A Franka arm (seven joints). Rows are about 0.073 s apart.
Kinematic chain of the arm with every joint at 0, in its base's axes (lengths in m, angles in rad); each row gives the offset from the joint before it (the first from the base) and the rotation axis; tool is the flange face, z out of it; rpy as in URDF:
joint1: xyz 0 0 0.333 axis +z
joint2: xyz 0 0 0 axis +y
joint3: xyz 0 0 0.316 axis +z
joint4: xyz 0.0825 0 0 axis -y
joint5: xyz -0.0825 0 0.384 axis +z
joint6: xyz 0 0 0 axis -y
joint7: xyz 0.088 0 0 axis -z
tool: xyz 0 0 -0.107 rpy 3.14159 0 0
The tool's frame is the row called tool.
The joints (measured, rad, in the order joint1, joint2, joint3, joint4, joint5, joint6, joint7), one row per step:
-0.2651, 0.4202, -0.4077, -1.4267, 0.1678, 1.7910, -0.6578
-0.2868, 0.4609, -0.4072, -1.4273, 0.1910, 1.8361, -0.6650
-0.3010, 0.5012, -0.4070, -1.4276, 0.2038, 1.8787, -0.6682
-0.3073, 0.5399, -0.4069, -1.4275, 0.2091, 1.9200, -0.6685
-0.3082, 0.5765, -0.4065, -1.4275, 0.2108, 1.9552, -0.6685
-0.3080, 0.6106, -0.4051, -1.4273, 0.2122, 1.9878, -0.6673
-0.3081, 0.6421, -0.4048, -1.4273, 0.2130, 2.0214, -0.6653
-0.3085, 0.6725, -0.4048, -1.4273, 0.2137, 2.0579, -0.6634
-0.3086, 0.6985, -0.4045, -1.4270, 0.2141, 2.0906, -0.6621
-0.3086, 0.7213, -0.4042, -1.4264, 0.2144, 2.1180, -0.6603
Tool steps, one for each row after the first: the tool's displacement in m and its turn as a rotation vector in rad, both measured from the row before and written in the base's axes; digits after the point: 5 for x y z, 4 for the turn. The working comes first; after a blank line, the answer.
Tool pose at each row, in the base's axes (x y z in m, rotation vector in rad; the steps are taken from these numbers as rounded here):
0.56255, -0.37373, 0.46874, -3.1275, 0.0367, 0.0262
0.56421, -0.38877, 0.44600, -3.1267, 0.0683, 0.0111
0.56665, -0.40017, 0.42312, -3.1329, 0.0917, 0.0085
0.57066, -0.40730, 0.40108, 3.1349, -0.1036, -0.0122
0.57533, -0.41067, 0.37960, 3.1235, -0.1042, -0.0235
0.57982, -0.41251, 0.35936, 3.1132, -0.1030, -0.0338
0.58317, -0.41487, 0.34088, 3.1007, -0.1040, -0.0400
0.58600, -0.41753, 0.32335, 3.0859, -0.1049, -0.0412
0.58841, -0.41947, 0.30853, 3.0723, -0.1035, -0.0400
0.59025, -0.42090, 0.29552, 3.0610, -0.1027, -0.0400

0.00166, -0.01504, -0.02274, 0.0001, -0.0095, -0.0203
0.00244, -0.01140, -0.02288, -0.0069, -0.0014, -0.0148
0.00401, -0.00713, -0.02204, -0.0122, 0.0027, -0.0075
0.00467, -0.00337, -0.02148, -0.0111, 0.0076, -0.0006
0.00449, -0.00184, -0.02024, -0.0100, 0.0070, 0.0006
0.00335, -0.00236, -0.01848, -0.0123, 0.0045, -0.0008
0.00283, -0.00266, -0.01753, -0.0147, 0.0014, -0.0007
0.00241, -0.00194, -0.01482, -0.0137, -0.0002, 0.0008
0.00184, -0.00143, -0.01301, -0.0113, 0.0005, 0.0004

